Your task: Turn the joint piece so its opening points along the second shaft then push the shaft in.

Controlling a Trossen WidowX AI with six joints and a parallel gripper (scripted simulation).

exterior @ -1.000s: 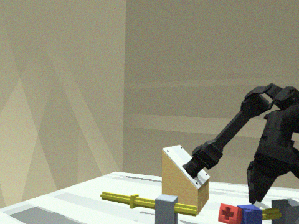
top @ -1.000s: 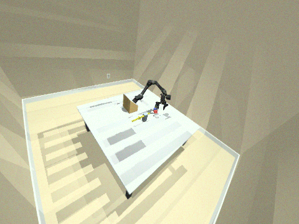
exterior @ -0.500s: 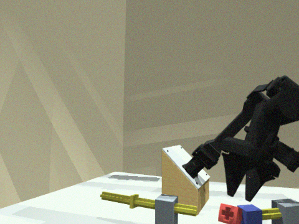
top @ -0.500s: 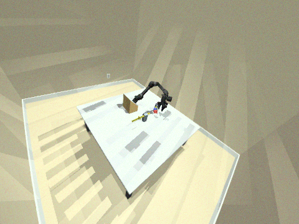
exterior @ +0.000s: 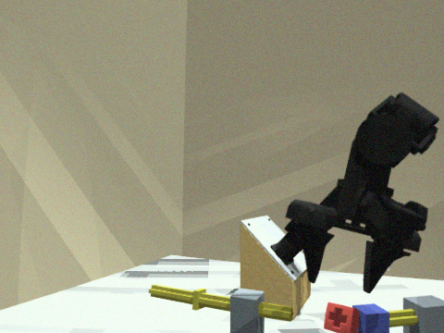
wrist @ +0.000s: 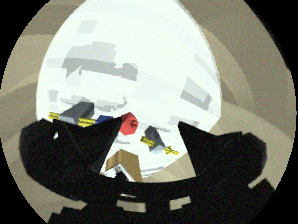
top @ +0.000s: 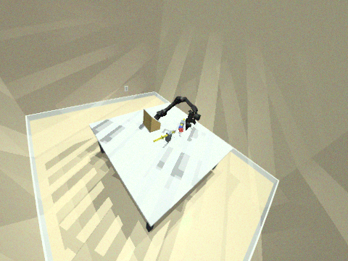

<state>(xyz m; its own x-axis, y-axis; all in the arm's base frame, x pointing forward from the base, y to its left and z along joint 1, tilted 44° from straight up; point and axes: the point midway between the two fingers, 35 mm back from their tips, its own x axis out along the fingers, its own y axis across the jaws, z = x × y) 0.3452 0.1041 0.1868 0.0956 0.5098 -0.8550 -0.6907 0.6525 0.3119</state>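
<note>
Right now my gripper tip is 7 cm past the red joint piece and 7 cm above it.
</note>
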